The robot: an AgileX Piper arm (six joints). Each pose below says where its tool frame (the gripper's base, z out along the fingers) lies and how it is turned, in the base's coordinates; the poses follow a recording.
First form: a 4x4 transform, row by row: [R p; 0 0 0 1], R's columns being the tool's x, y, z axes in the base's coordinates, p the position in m. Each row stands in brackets.
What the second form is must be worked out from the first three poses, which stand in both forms.
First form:
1: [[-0.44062, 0.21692, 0.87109, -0.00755], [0.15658, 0.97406, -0.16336, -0.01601], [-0.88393, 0.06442, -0.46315, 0.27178], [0, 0, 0, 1]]
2: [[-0.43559, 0.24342, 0.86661, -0.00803], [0.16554, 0.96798, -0.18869, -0.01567], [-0.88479, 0.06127, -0.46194, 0.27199], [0, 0, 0, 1]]
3: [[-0.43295, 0.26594, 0.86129, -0.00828], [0.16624, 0.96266, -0.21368, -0.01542], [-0.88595, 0.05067, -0.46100, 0.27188], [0, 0, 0, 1]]
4: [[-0.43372, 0.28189, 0.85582, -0.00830], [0.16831, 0.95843, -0.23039, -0.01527], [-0.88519, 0.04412, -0.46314, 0.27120], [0, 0, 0, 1]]
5: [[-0.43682, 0.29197, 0.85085, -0.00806], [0.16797, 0.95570, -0.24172, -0.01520], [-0.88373, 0.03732, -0.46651, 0.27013], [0, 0, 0, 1]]
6: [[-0.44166, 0.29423, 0.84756, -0.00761], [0.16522, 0.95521, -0.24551, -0.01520], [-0.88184, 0.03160, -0.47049, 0.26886], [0, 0, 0, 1]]
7: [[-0.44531, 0.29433, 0.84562, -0.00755], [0.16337, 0.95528, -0.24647, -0.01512], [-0.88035, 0.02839, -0.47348, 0.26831], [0, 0, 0, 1]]
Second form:
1: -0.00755, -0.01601, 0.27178; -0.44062, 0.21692, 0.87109; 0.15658, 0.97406, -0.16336; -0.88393, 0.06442, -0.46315
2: -0.00803, -0.01567, 0.27199; -0.43559, 0.24342, 0.86661; 0.16554, 0.96798, -0.18869; -0.88479, 0.06127, -0.46194
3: -0.00828, -0.01542, 0.27188; -0.43295, 0.26594, 0.86129; 0.16624, 0.96266, -0.21368; -0.88595, 0.05067, -0.46100
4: -0.00830, -0.01527, 0.27120; -0.43372, 0.28189, 0.85582; 0.16831, 0.95843, -0.23039; -0.88519, 0.04412, -0.46314
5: -0.00806, -0.01520, 0.27013; -0.43682, 0.29197, 0.85085; 0.16797, 0.95570, -0.24172; -0.88373, 0.03732, -0.46651
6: -0.00761, -0.01520, 0.26886; -0.44166, 0.29423, 0.84756; 0.16522, 0.95521, -0.24551; -0.88184, 0.03160, -0.47049
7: -0.00755, -0.01512, 0.26831; -0.44531, 0.29433, 0.84562; 0.16337, 0.95528, -0.24647; -0.88035, 0.02839, -0.47348
